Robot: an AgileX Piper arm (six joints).
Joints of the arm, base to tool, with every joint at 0 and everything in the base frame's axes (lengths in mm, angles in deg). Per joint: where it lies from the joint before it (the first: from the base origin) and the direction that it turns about. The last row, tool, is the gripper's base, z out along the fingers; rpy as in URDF.
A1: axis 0 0 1 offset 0 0 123
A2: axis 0 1 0 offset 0 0 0
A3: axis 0 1 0 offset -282.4 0 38.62
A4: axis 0.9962 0 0.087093 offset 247.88 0 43.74
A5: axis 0 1 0 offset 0 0 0
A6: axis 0.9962 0 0.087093 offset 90.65 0 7.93
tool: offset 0 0 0 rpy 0 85.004 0
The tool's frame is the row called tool.
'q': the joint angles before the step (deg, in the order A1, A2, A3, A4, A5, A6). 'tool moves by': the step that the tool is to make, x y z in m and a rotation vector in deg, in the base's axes. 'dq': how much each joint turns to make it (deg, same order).
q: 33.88, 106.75, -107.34, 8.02, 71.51, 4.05
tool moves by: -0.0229, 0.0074, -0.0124, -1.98, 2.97, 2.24
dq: 2.82, -2.43, 5.90, -0.14, 0.02, 0.62
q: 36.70, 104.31, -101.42, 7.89, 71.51, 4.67
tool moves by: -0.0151, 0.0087, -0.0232, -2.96, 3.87, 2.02
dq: 2.42, -0.13, 4.94, -0.09, 0.01, 0.42
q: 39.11, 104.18, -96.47, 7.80, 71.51, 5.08
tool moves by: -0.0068, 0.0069, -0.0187, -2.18, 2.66, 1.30
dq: 1.45, 0.99, 2.53, 0.00, -0.11, 0.14
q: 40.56, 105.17, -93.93, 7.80, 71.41, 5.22
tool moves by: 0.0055, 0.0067, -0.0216, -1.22, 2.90, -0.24
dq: 0.02, 3.06, 0.27, 0.96, -0.35, 0.08
